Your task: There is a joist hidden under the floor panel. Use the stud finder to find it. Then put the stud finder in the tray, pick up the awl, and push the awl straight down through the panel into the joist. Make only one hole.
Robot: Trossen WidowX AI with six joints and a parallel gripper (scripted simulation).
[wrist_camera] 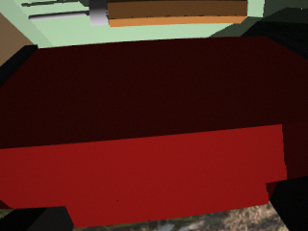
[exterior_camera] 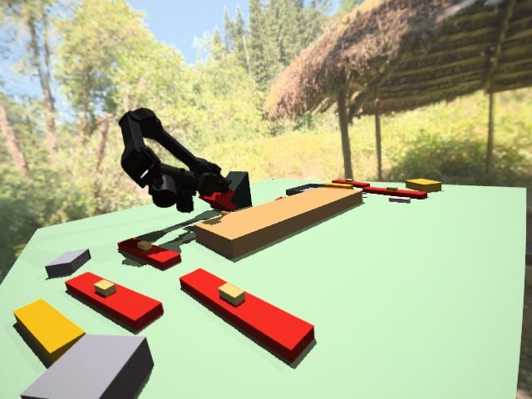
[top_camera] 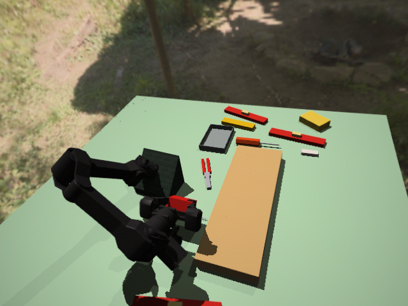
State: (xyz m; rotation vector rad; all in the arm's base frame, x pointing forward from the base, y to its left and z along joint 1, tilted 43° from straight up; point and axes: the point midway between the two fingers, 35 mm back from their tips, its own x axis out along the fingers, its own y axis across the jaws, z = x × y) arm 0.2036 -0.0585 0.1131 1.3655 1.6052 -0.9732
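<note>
My gripper tip is 1 cm short of the awl, 2 cm to the right of it and 9 cm above it. The rest, counted from my gripper tip: tray: 9 cm behind, 44 cm to the left, 8 cm below; red stud finder: 1 cm ahead, 1 cm below; grey block: 6 cm ahead, 40 cm to the right, 8 cm below.
</note>
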